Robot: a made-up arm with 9 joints. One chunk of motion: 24 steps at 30 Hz.
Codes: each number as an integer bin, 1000 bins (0 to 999) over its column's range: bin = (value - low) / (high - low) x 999, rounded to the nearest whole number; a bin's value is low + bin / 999 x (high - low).
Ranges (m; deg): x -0.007..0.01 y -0.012..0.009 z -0.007..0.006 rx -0.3..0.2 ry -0.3..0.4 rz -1..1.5
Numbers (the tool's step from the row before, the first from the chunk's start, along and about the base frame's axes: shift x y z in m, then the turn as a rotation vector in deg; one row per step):
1: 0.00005 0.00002 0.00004 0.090 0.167 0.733
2: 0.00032 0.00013 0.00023 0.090 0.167 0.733
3: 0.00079 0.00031 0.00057 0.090 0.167 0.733
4: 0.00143 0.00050 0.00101 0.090 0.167 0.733
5: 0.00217 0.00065 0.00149 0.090 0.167 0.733
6: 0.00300 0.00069 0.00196 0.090 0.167 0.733
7: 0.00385 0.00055 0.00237 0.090 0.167 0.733
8: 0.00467 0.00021 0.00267 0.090 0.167 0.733
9: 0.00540 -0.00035 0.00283 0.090 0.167 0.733
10: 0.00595 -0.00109 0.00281 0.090 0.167 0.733
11: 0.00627 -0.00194 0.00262 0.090 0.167 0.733
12: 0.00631 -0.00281 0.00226 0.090 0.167 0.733
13: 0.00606 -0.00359 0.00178 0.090 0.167 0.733
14: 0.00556 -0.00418 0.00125 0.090 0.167 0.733
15: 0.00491 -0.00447 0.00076 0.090 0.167 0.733
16: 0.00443 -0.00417 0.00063 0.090 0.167 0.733
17: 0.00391 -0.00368 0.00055 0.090 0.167 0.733
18: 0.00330 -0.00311 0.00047 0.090 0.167 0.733
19: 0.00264 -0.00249 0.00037 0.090 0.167 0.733
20: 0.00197 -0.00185 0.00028 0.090 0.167 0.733
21: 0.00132 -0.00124 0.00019 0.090 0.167 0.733
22: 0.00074 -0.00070 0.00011 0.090 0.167 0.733
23: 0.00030 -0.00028 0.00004 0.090 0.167 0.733
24: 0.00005 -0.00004 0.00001 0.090 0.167 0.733
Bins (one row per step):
1: 414 572 541 779 666 693
2: 430 577 556 779 666 693
3: 458 586 582 779 666 693
4: 495 595 616 779 666 693
5: 539 602 652 779 666 693
6: 588 604 689 779 666 693
7: 638 597 720 779 666 693
8: 686 581 743 779 666 693
9: 729 554 755 779 666 693
10: 761 519 754 779 666 693
11: 780 479 739 779 666 693
12: 782 437 712 779 666 693
13: 767 400 675 779 666 693
14: 738 372 634 779 666 693
15: 700 358 596 779 666 693
16: 672 372 586 779 666 693
17: 641 396 580 779 666 693
18: 605 423 574 779 666 693
19: 566 452 566 779 666 693
20: 527 483 559 779 666 693
21: 489 512 553 779 666 693
22: 455 538 546 779 666 693
23: 429 558 541 779 666 693
24: 414 569 539 779 666 693

